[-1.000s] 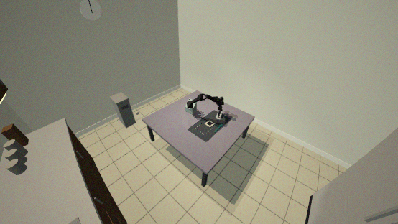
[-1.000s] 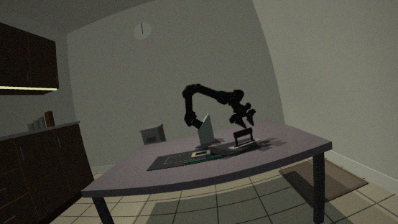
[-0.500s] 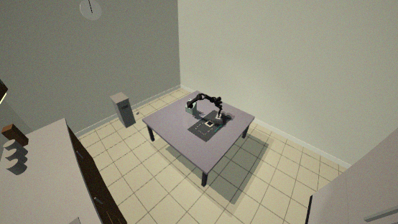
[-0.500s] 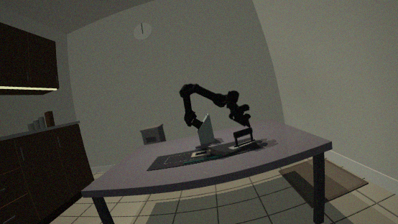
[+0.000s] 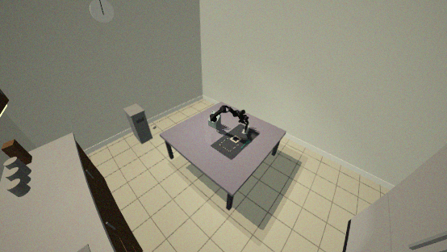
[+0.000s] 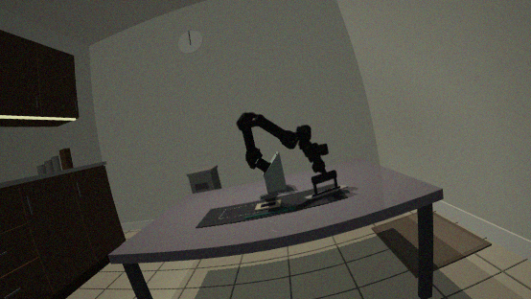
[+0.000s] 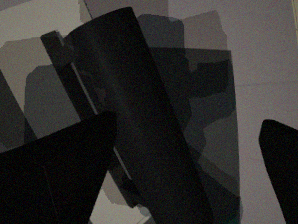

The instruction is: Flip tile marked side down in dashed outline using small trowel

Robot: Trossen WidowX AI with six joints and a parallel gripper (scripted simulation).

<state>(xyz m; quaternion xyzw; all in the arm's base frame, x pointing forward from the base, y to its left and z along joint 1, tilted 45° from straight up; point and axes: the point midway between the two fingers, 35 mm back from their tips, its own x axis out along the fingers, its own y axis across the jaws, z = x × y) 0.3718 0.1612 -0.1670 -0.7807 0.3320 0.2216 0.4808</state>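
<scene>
My gripper tip is 28 cm to the left of the tile and 10 cm above it. Round my gripper tip: green trowel 14 cm ahead, 25 cm to the right, 10 cm below; then dark mat 27 cm to the right, 12 cm below.
</scene>
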